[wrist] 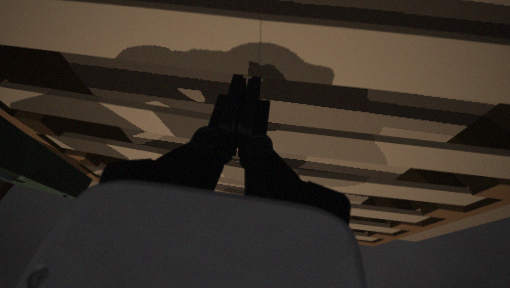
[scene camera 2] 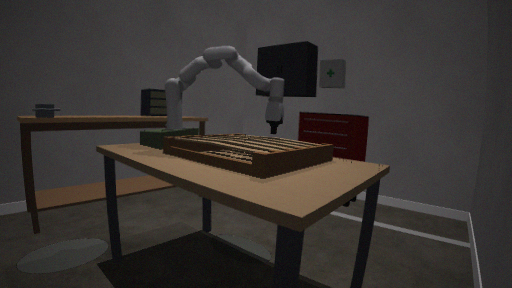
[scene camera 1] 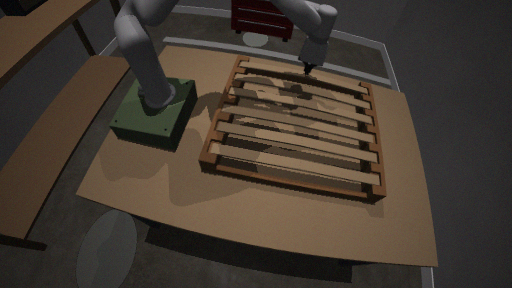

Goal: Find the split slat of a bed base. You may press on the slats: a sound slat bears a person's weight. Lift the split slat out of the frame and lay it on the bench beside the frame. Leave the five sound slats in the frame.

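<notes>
The bed base frame (scene camera 1: 290,184) (scene camera 2: 295,161) lies on the bench (scene camera 1: 300,225) (scene camera 2: 280,195) with six pale slats across it. All six span between its side rails. My gripper (scene camera 1: 307,74) (scene camera 2: 273,132) (wrist: 247,94) is shut and empty, pointing down at the middle of the farthest slat (scene camera 1: 340,84) (wrist: 375,55). Whether the fingertips touch it I cannot tell. In the wrist view a thin dark line crosses this slat just beyond the fingertips. The nearest slat (scene camera 1: 295,162) lies level in scene camera 1. Shadows cover parts of the slats.
The arm stands on a green base block (scene camera 1: 145,112) (scene camera 2: 150,138) left of the frame. A red drawer cabinet (scene camera 1: 262,19) (scene camera 2: 332,132) is behind the bench. A second table (scene camera 1: 40,25) (scene camera 2: 100,120) stands at the left. A black wall cabinet (scene camera 2: 287,70) hangs behind the arm.
</notes>
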